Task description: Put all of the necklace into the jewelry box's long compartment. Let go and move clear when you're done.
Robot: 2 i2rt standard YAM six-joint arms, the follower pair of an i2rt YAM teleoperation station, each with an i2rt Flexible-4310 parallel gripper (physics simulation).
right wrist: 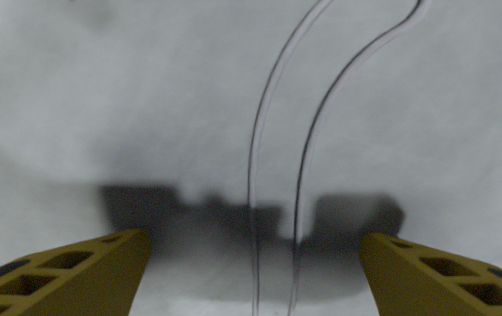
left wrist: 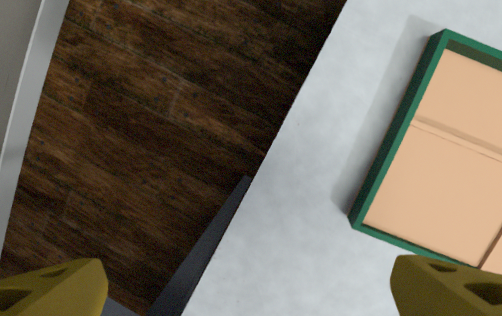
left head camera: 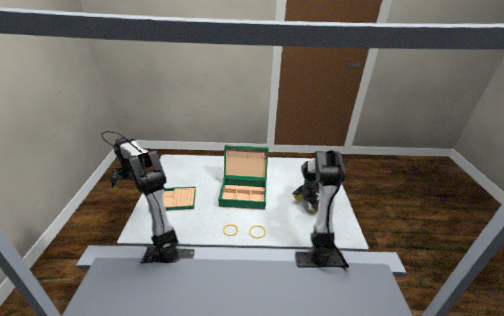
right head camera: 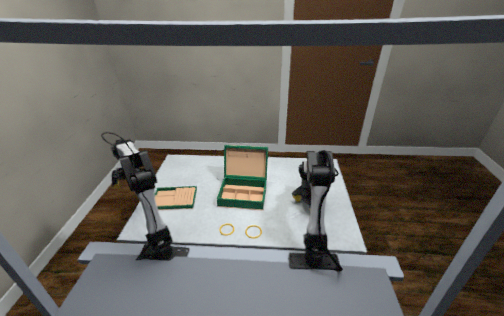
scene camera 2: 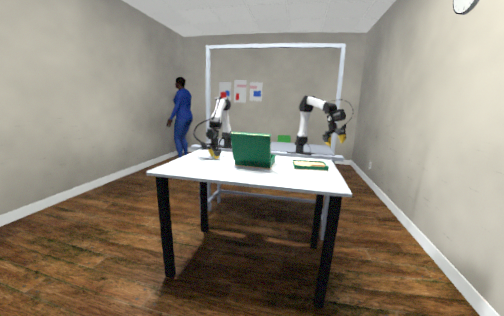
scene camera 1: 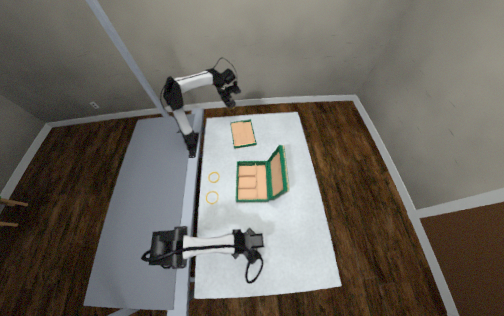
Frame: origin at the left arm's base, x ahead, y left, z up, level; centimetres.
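Seen in the pictures: left gripper, between the fingertips: [left wrist: 248,272] [left head camera: 129,186] [scene camera 2: 336,144] [scene camera 1: 229,102]; right gripper, between the fingertips: [right wrist: 254,241] [left head camera: 306,206] [right head camera: 305,207] [scene camera 2: 213,157]; left arm's base, origin of its link: [left head camera: 169,256] [right head camera: 164,254] [scene camera 2: 299,153] [scene camera 1: 192,145]; right arm's base, origin of its link: [left head camera: 319,259] [right head camera: 313,261] [scene camera 2: 227,147].
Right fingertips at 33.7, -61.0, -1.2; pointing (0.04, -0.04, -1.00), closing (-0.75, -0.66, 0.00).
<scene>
Pixels of each thing's top centre, then the offset from my right fingertips to it, as dx, dy, dz. "pt": a spot on its surface instead.
- necklace, a spot on its surface: [right wrist: 251,150] pt +2.9, -3.1, +0.0
- green tray, centre of its top: [left head camera: 173,196] [right head camera: 174,195] [scene camera 2: 309,163] [scene camera 1: 242,132] +0.9, +68.5, +2.4
- box's raised lid, a spot on its surface: [scene camera 1: 283,172] pt +20.5, +28.9, +22.2
The necklace [right wrist: 251,150] is a thin cord lying on the white table; two roughly parallel strands show in the right wrist view and run down between the fingers. My right gripper [right wrist: 254,241] [left head camera: 305,203] [scene camera 2: 214,154] is open, low over the table, with the strands between its spread fingertips but not gripped. The green jewelry box [left head camera: 243,203] [right head camera: 241,203] stands with its lid up; its long compartment [scene camera 1: 262,175] runs beside the hinge and looks empty. My left gripper [left wrist: 248,272] [scene camera 2: 335,140] is open and empty, raised at the table's left side in the head views.
A green tray [left wrist: 392,140] [scene camera 2: 311,168] with tan dividers lies near the left end of the table in the head views. Two yellow rings [left head camera: 230,236] [left head camera: 257,237] lie near the front edge. The box's raised lid [scene camera 1: 283,172] stands at its back side.
</scene>
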